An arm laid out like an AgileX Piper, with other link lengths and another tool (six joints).
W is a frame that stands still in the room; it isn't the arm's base.
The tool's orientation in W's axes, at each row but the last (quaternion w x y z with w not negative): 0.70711, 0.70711, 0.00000, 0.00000; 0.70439, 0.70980, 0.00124, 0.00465; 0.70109, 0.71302, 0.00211, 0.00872; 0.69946, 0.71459, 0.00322, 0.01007; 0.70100, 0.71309, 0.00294, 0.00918; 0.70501, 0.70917, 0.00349, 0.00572; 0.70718, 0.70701, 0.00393, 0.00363; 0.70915, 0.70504, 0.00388, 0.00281; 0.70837, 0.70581, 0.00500, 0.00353; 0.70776, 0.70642, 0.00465, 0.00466; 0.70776, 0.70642, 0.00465, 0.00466; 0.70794, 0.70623, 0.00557, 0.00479
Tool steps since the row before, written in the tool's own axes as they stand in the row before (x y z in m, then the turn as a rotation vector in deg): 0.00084, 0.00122, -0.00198, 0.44, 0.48, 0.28; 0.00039, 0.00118, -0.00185, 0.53, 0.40, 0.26; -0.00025, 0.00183, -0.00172, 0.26, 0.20, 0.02; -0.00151, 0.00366, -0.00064, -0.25, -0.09, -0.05; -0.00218, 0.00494, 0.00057, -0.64, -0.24, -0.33; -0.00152, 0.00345, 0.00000, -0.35, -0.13, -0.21; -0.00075, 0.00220, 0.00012, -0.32, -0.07, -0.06; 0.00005, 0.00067, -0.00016, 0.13, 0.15, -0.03; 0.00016, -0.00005, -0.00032, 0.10, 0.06, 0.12; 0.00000, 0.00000, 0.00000, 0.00, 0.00, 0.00; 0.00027, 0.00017, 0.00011, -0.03, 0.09, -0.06; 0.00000, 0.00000, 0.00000, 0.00, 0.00, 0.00
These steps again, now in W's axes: 0.00084, 0.00198, 0.00122, 0.44, -0.28, 0.48; 0.00037, 0.00184, 0.00120, 0.53, -0.26, 0.40; -0.00029, 0.00168, 0.00186, 0.26, -0.02, 0.20; -0.00156, 0.00053, 0.00366, -0.25, 0.05, -0.09; -0.00221, -0.00069, 0.00491, -0.64, 0.32, -0.24; -0.00153, -0.00004, 0.00345, -0.35, 0.21, -0.13; -0.00075, -0.00013, 0.00220, -0.32, 0.06, -0.07; 0.00005, 0.00016, 0.00067, 0.13, 0.03, 0.15; 0.00016, 0.00032, -0.00005, 0.10, -0.12, 0.06; 0.00000, 0.00000, 0.00000, 0.00, 0.00, 0.00; 0.00027, -0.00011, 0.00017, -0.03, 0.06, 0.09; 0.00000, 0.00000, 0.00000, 0.00, 0.00, 0.00
